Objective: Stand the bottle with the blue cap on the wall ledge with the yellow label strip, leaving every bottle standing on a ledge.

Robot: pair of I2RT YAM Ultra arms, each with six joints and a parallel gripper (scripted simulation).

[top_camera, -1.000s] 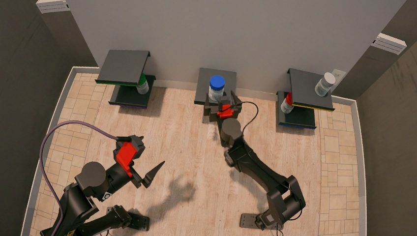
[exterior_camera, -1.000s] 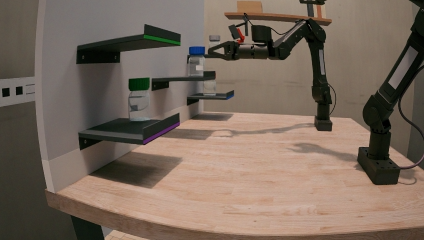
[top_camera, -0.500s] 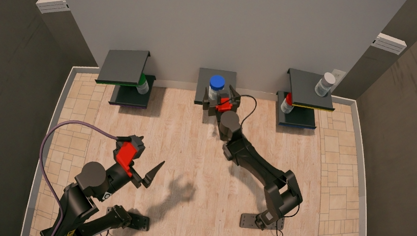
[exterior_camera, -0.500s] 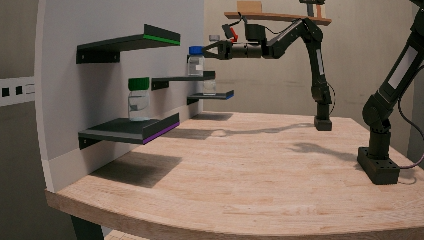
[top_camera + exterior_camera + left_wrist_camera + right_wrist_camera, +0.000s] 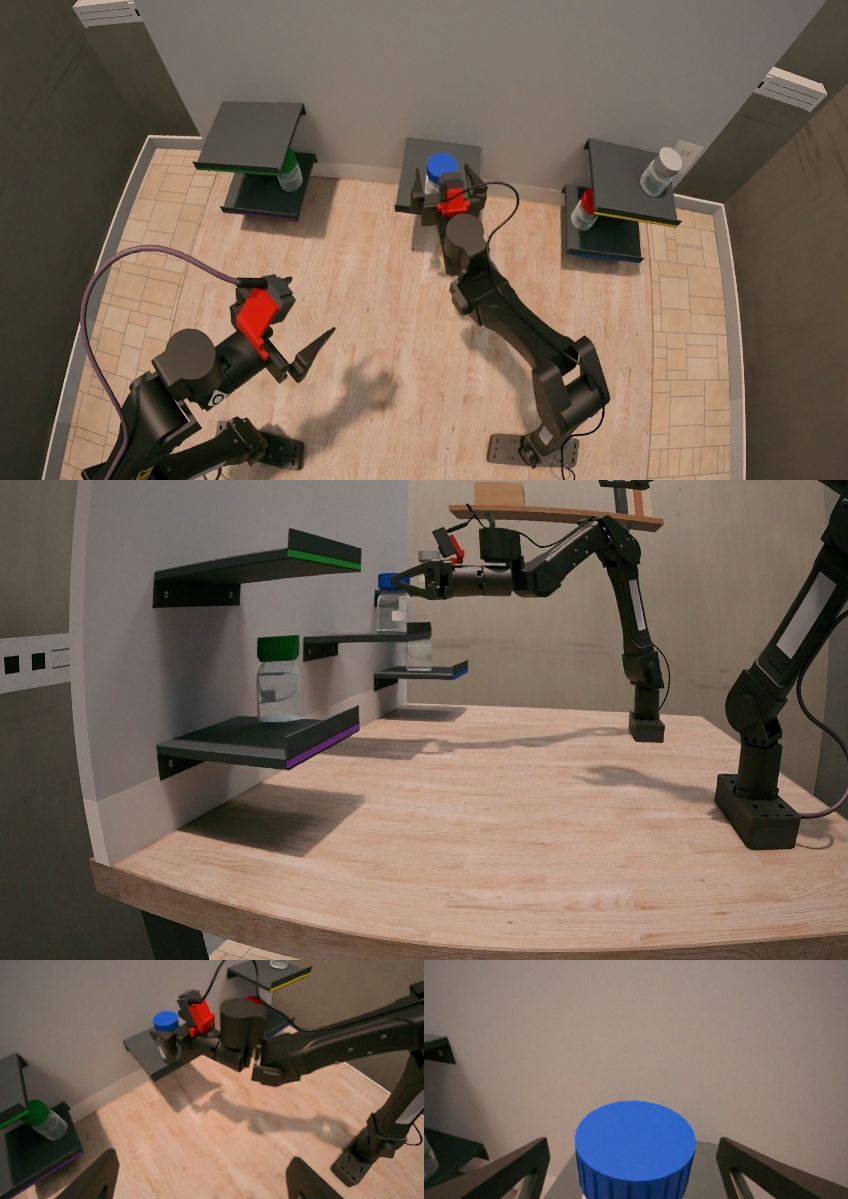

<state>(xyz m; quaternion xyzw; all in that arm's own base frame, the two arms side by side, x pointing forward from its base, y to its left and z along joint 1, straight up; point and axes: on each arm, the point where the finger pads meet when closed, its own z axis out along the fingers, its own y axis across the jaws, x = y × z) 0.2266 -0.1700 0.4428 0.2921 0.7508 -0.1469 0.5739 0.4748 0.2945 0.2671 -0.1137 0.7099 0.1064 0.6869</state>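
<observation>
My right hand is 4 cm above the blue-capped bottle. Round my right hand: grey-capped bottle: 44 cm to the right, 5 cm above, 1 cm behind; then green-capped bottle: 33 cm to the left, 14 cm below, 9 cm ahead; then red-capped bottle: 34 cm to the right, 14 cm below.
</observation>
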